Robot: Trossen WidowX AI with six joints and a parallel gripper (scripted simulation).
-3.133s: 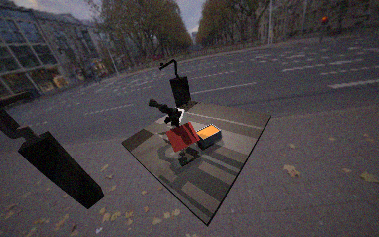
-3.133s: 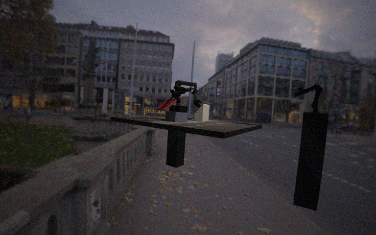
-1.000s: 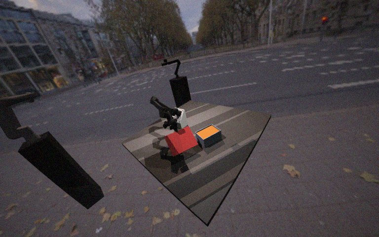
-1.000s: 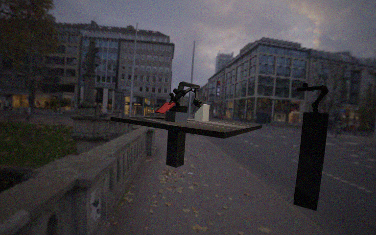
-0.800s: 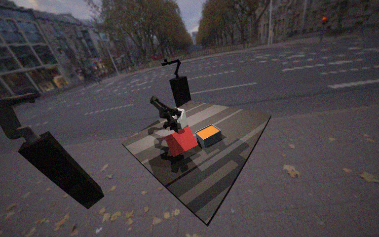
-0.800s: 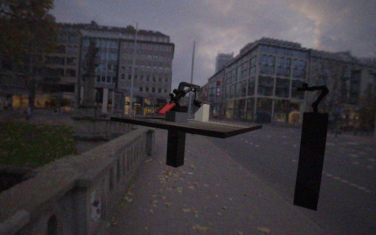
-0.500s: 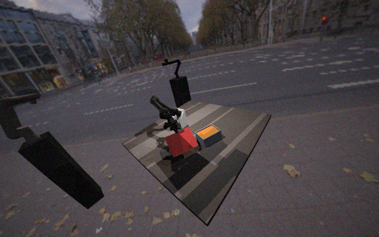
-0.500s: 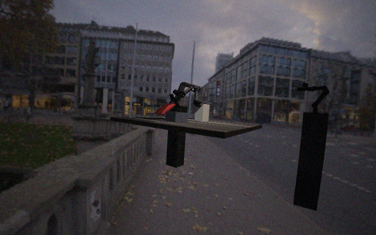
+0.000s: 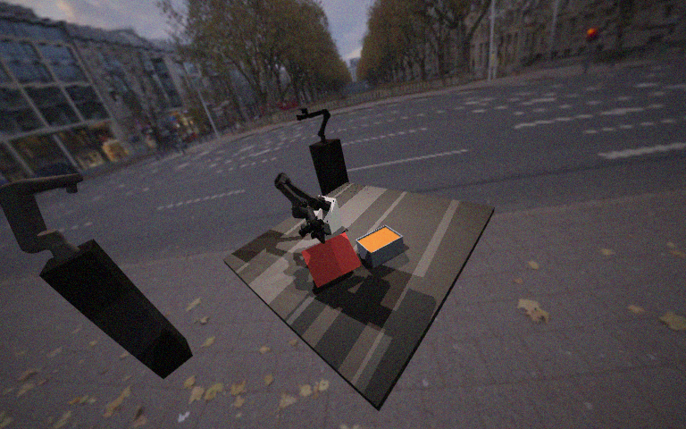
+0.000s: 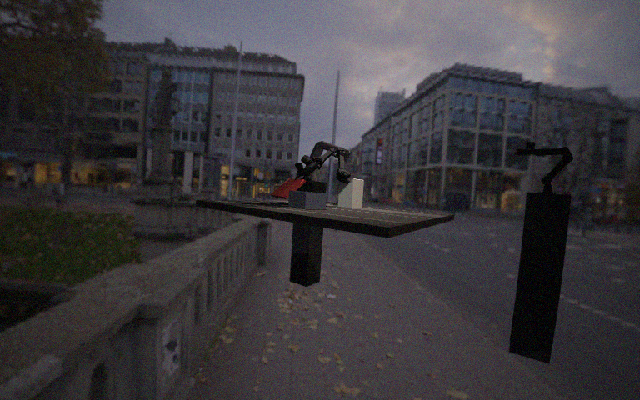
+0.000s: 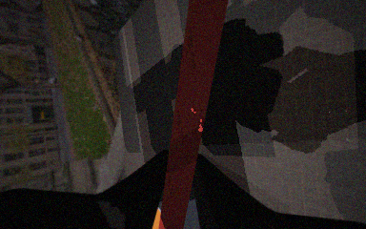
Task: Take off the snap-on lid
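My gripper tip is 6 cm short of the red lid, 2 cm to the left of it and 5 cm above it. Also, from my gripper tip: grey storage box: 16 cm ahead, 24 cm to the left, 12 cm below.
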